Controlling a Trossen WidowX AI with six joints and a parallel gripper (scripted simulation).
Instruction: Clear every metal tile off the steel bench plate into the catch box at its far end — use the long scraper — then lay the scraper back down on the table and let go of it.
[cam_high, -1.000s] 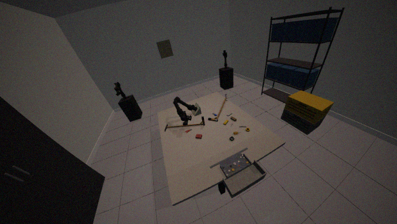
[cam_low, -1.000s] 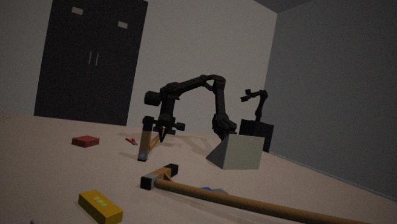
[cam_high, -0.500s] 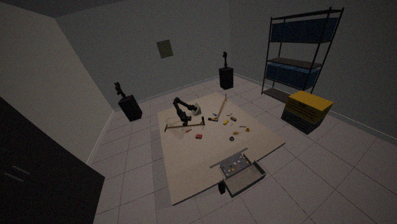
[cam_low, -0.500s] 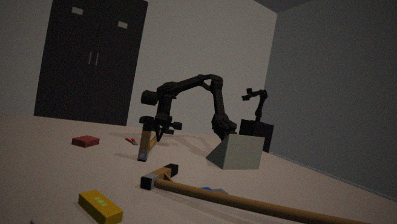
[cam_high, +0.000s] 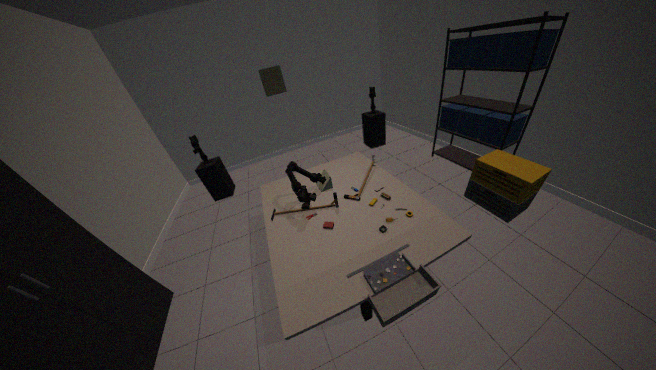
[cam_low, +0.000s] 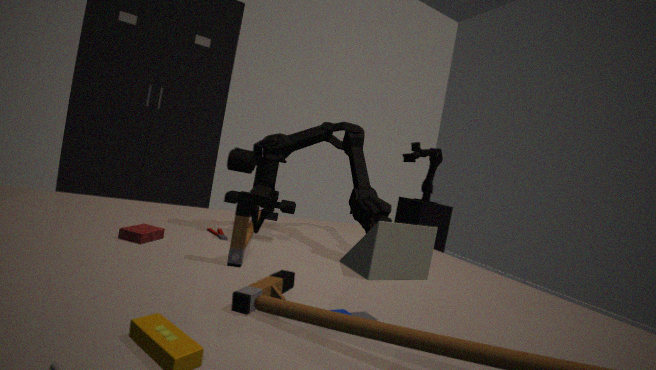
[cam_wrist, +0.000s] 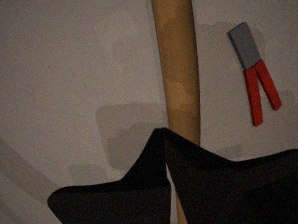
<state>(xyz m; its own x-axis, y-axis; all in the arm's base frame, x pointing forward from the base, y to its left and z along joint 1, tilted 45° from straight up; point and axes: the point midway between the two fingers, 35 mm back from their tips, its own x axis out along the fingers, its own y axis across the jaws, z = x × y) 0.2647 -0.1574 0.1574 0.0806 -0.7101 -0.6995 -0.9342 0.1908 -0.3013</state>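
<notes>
Now: gripper tip 10 cm short of the red clip, 1 cm to the right of it and 1 cm above it. From my gripper tip the other things lie so: long scraper 1 cm ahead, 4 cm to the right, 5 cm above; red block 27 cm ahead, 10 cm to the left; yellow block 18 cm ahead, 52 cm to the left.
</notes>
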